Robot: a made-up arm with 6 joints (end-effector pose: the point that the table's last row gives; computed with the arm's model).
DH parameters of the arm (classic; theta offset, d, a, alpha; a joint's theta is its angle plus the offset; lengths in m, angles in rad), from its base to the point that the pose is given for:
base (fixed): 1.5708 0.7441 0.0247 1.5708
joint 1: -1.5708 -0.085 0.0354 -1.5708
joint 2: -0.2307 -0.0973 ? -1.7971
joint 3: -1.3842 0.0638 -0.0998 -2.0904
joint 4: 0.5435 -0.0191 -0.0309 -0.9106
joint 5: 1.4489 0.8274 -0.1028 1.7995
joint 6: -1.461 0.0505 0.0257 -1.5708
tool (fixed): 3.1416 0.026 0 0
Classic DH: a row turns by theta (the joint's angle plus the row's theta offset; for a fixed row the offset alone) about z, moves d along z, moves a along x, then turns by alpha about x.
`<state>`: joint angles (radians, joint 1 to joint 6).
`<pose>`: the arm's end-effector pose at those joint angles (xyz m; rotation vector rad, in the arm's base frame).
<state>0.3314 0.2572 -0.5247 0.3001 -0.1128 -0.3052</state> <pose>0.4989 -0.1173 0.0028 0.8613 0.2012 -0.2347</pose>
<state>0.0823 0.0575 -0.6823 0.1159 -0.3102 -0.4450</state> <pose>0.6330 -0.1809 0.1956 0.5057 -0.1363 -0.0279</pose>
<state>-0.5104 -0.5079 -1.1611 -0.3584 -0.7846 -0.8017</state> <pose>0.7374 0.0839 0.7367 -0.2657 -1.0251 0.7936</pose>
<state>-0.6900 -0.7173 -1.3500 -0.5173 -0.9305 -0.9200</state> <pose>0.6453 0.2809 0.8432 -0.4060 -1.3172 1.1693</pose>
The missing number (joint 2, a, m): 0.164
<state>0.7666 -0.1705 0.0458 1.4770 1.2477 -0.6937</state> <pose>0.2618 -0.3004 -0.1601 -1.8477 0.9119 2.1437</pose>
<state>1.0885 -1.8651 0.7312 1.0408 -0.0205 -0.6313</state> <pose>-0.3281 -0.5652 0.1406 -0.7494 1.9570 2.1319</pose>
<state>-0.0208 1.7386 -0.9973 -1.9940 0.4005 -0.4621</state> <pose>-0.1979 0.5994 0.6138 1.4007 0.6845 0.8457</pose>
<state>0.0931 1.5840 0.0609 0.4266 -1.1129 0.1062</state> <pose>-0.2758 -0.5883 0.0240 -0.9375 1.9147 0.3806</pose>
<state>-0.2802 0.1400 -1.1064 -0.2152 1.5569 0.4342</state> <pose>0.6697 -0.1263 0.3795 2.1705 0.3291 0.5067</pose>
